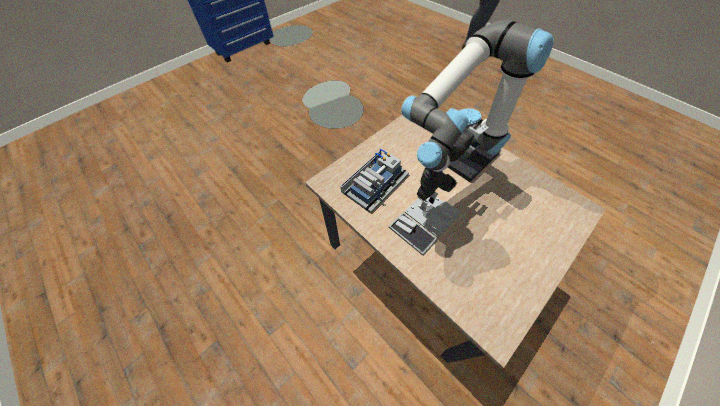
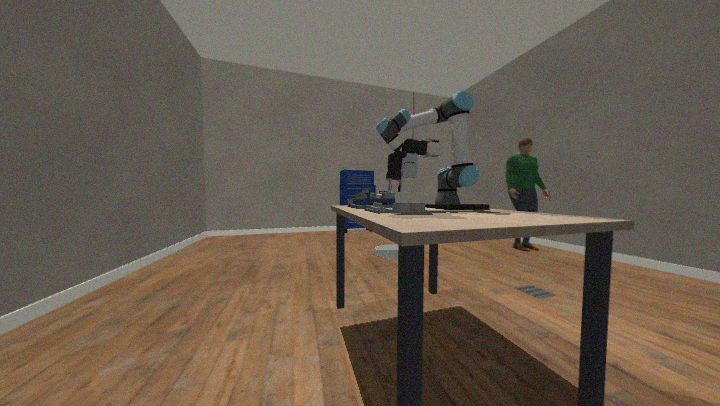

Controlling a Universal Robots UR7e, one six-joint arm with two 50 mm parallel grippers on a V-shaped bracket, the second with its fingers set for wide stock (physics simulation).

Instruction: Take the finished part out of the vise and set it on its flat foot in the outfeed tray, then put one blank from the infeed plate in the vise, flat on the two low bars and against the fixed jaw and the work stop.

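Frame: origin at the arm's base, x ahead, y left, z up, level; centimetres.
Seen in the pictures: end effector, tool point: [image 1: 427, 203] [image 2: 394, 188]; arm's base, origin of the base link: [image 2: 447, 204].
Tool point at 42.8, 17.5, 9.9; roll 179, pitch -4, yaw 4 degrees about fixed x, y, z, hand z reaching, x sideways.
Pixels of each thing's middle, then the offset from my tool point to it, as dx, dy, dz. "spot": a spot on its surface instead. Level surfaces: height alone.
- vise, body centre: [image 1: 375, 177] [image 2: 373, 199] +3.9, -28.7, -7.2
- stepped light grey part, body centre: [image 1: 406, 223] +8.9, -1.9, -9.8
- pale infeed plate, body centre: [image 1: 432, 212] -5.3, +0.9, -11.8
- table, its level: dz -12.1
- blue fitting, surface spot: [image 1: 380, 153] spot: -5.9, -37.0, -4.3
The vise [image 1: 379, 187] [image 2: 372, 200] stands at the left of the table, with several light grey pieces across its blue body. Whether one is a workpiece is too small to tell. The dark outfeed tray [image 1: 421, 242] holds a stepped light grey part [image 1: 404, 224] at its left end. The pale infeed plate [image 1: 414, 214] lies behind the tray. Grey blanks [image 1: 438, 220] [image 2: 415, 206] on it are in the arm's shadow. My downward gripper [image 1: 428, 201] [image 2: 394, 186] is above the infeed plate's area, fingers apart, with no part visible between them. The second gripper [image 2: 433, 148] points sideways, with its fingers wide apart.
The arm's base [image 1: 473, 163] [image 2: 447, 197] stands at the back of the table [image 1: 534, 282] [image 2: 504, 225]. A blue fitting [image 1: 381, 153] rises at the vise's back end. A blue drawer cabinet [image 1: 236, 25] [image 2: 356, 179] stands beyond. A person in green [image 2: 524, 174] stands behind the table's right side.
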